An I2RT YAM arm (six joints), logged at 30 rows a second.
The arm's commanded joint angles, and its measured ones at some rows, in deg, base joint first. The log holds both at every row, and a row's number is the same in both.
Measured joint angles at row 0: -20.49, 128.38, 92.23, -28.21, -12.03, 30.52
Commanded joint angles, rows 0 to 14: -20.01, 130.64, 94.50, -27.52, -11.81, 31.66; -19.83, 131.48, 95.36, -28.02, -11.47, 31.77; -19.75, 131.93, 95.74, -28.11, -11.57, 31.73; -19.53, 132.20, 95.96, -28.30, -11.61, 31.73; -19.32, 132.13, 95.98, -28.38, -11.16, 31.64; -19.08, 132.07, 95.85, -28.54, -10.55, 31.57; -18.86, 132.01, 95.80, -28.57, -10.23, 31.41; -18.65, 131.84, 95.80, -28.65, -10.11, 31.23; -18.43, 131.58, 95.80, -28.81, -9.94, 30.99; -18.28, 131.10, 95.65, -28.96, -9.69, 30.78; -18.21, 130.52, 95.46, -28.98, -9.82, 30.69; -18.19, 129.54, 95.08, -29.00, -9.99, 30.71; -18.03, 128.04, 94.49, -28.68, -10.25, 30.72; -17.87, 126.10, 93.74, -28.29, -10.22, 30.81; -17.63, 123.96, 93.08, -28.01, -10.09, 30.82
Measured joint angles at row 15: -18.00, 128.46, 93.91, -30.15, -10.13, 31.33
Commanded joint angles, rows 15 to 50: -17.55, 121.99, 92.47, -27.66, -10.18, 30.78; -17.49, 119.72, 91.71, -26.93, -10.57, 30.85; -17.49, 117.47, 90.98, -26.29, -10.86, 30.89; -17.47, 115.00, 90.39, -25.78, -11.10, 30.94; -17.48, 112.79, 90.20, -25.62, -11.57, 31.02; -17.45, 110.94, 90.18, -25.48, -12.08, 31.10; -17.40, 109.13, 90.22, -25.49, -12.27, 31.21; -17.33, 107.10, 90.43, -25.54, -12.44, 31.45; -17.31, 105.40, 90.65, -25.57, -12.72, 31.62; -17.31, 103.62, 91.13, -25.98, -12.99, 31.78; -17.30, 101.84, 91.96, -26.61, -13.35, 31.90; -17.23, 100.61, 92.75, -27.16, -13.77, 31.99; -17.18, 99.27, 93.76, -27.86, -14.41, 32.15; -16.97, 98.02, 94.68, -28.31, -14.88, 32.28; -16.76, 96.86, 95.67, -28.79, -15.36, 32.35; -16.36, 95.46, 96.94, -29.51, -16.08, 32.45; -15.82, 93.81, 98.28, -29.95, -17.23, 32.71; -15.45, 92.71, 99.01, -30.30, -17.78, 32.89; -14.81, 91.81, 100.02, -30.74, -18.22, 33.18; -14.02, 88.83, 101.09, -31.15, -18.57, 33.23; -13.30, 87.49, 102.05, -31.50, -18.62, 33.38; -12.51, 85.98, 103.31, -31.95, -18.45, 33.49; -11.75, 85.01, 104.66, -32.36, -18.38, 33.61; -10.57, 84.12, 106.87, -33.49, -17.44, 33.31; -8.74, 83.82, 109.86, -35.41, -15.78, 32.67; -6.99, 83.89, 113.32, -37.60, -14.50, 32.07; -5.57, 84.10, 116.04, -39.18, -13.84, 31.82; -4.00, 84.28, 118.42, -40.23, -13.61, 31.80; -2.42, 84.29, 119.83, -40.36, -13.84, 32.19; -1.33, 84.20, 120.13, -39.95, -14.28, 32.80; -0.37, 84.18, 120.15, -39.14, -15.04, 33.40; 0.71, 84.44, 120.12, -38.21, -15.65, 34.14; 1.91, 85.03, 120.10, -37.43, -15.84, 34.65; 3.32, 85.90, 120.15, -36.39, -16.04, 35.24; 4.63, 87.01, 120.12, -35.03, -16.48, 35.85; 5.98, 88.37, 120.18, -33.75, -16.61, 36.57
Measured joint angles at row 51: 3.51, 85.47, 120.14, -37.39, -16.01, 34.04
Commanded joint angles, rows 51 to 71: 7.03, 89.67, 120.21, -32.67, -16.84, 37.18; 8.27, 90.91, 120.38, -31.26, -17.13, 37.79; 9.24, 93.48, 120.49, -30.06, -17.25, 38.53; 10.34, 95.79, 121.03, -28.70, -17.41, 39.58; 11.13, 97.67, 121.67, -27.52, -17.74, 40.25; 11.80, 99.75, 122.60, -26.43, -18.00, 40.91; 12.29, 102.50, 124.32, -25.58, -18.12, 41.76; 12.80, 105.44, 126.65, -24.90, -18.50, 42.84; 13.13, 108.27, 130.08, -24.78, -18.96, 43.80; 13.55, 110.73, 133.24, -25.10, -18.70, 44.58; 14.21, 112.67, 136.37, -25.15, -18.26, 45.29; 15.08, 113.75, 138.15, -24.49, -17.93, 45.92; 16.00, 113.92, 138.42, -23.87, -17.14, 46.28; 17.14, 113.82, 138.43, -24.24, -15.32, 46.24; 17.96, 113.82, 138.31, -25.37, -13.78, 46.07; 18.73, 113.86, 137.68, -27.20, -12.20, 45.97; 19.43, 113.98, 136.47, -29.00, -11.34, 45.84; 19.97, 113.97, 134.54, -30.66, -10.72, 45.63; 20.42, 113.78, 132.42, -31.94, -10.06, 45.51; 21.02, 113.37, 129.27, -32.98, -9.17, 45.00; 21.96, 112.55, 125.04, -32.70, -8.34, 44.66
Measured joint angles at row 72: 20.49, 112.95, 131.44, -28.88, -12.86, 44.69
